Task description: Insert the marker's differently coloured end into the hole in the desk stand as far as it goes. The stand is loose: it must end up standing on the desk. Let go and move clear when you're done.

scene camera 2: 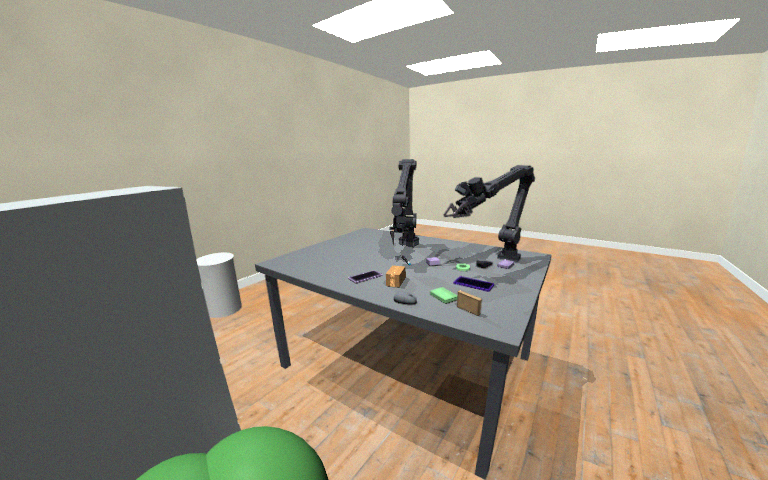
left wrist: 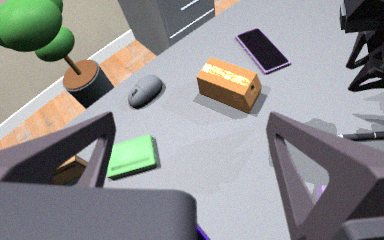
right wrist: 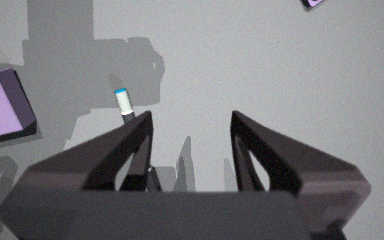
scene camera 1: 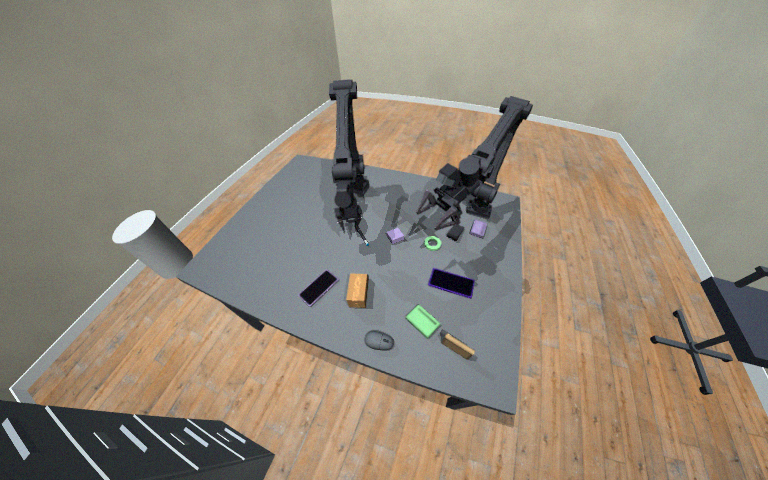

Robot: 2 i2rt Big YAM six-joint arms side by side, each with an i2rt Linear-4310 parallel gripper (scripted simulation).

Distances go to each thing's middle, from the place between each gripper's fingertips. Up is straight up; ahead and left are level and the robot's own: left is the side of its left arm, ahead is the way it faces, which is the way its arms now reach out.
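Counting from my right hand, I see the orange-brown desk stand (left wrist: 237,87) 10 cm to the left, 19 cm ahead and 9 cm below. The mouse (left wrist: 148,87) is 36 cm ahead of my right hand, 24 cm to the left of it and 11 cm below it.
Counting from my left hand (scene camera 1: 425,221), I find the orange-brown desk stand 21 cm to the right, 15 cm ahead and 29 cm below. The mouse is 31 cm ahead of my left hand, 6 cm to the right of it and 30 cm below it.
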